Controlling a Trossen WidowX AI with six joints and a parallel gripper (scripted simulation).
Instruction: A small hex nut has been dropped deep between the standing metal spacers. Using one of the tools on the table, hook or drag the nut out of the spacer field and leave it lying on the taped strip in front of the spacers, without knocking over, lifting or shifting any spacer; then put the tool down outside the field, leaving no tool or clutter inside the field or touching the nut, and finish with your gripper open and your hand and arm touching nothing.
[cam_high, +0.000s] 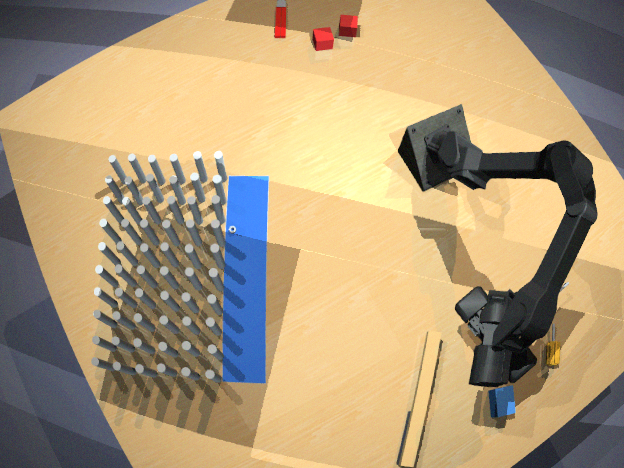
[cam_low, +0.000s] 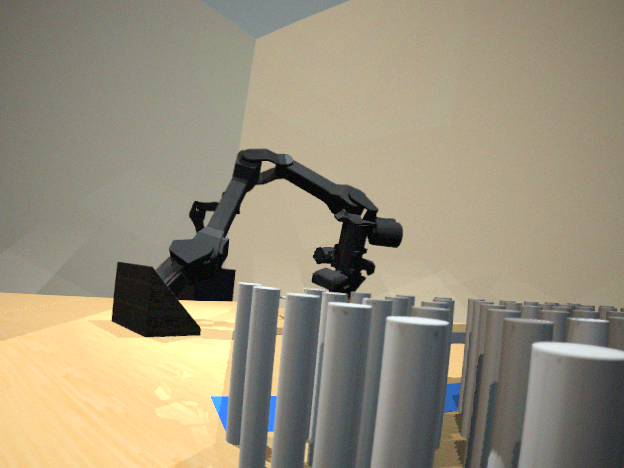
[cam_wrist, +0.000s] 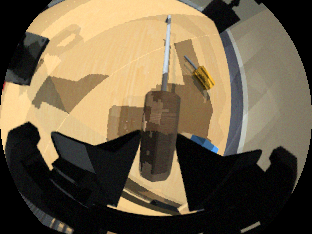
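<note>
My gripper tip is now 100 mm past the thin metal hook tool. From my gripper tip the other things lie so: blue taped strip 370 mm to the right, 320 mm ahead, 60 mm below; then blue block 110 mm to the left, 40 mm below, 40 mm ahead; then yellow-handled screwdriver 120 mm behind, 100 mm to the left, 40 mm below.
</note>
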